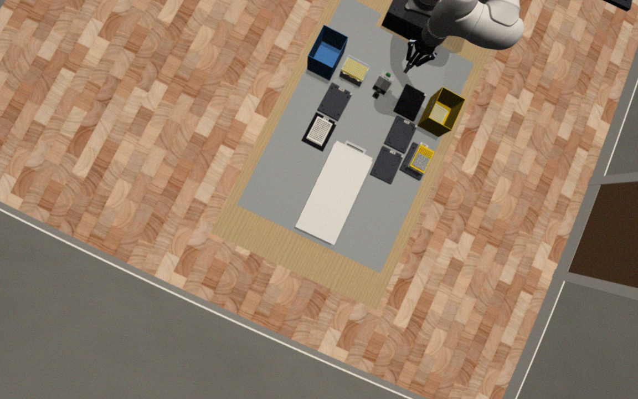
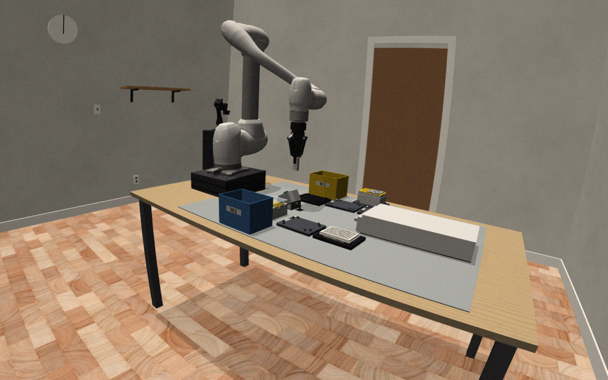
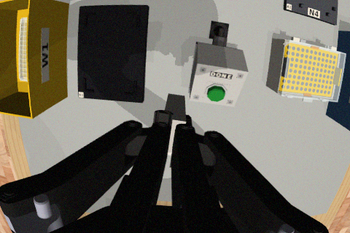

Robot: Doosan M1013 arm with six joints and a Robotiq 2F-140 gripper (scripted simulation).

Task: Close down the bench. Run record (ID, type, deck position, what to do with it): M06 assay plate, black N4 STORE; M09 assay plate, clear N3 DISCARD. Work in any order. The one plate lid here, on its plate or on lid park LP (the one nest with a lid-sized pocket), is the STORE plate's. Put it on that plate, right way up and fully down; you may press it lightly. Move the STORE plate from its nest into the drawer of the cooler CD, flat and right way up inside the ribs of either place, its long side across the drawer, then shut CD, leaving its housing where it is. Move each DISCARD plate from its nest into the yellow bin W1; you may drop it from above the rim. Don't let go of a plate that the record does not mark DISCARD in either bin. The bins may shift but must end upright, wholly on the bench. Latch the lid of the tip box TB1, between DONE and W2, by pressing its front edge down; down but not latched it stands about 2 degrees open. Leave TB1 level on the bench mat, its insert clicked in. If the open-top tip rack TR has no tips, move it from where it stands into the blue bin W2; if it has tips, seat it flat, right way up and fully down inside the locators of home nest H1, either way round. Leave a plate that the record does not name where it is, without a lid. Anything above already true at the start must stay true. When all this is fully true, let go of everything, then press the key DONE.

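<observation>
The done key box is 60 mm to the right of my hand and 150 mm below it. Round my hand: black lid park: 50 mm ahead, 110 mm to the left, 200 mm below; then yellow bin W1: 70 mm ahead, 260 mm to the left, 160 mm below; then insert: 10 mm ahead, 220 mm to the right, 150 mm below.
</observation>
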